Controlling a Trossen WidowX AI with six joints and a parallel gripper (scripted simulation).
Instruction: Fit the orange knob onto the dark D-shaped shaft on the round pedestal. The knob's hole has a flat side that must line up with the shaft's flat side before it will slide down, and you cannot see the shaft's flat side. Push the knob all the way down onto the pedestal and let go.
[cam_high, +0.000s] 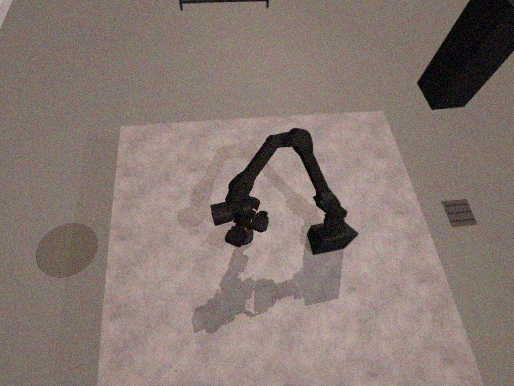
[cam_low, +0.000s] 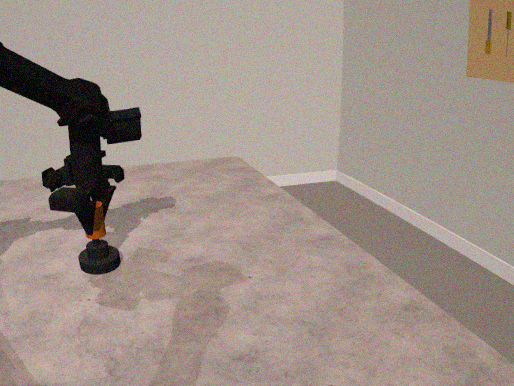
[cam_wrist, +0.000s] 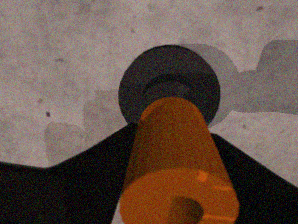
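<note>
Right now my gripper tip is 20 mm below the orange knob. From my gripper tip the other things lie so: dark round pedestal: 40 mm below.
</note>
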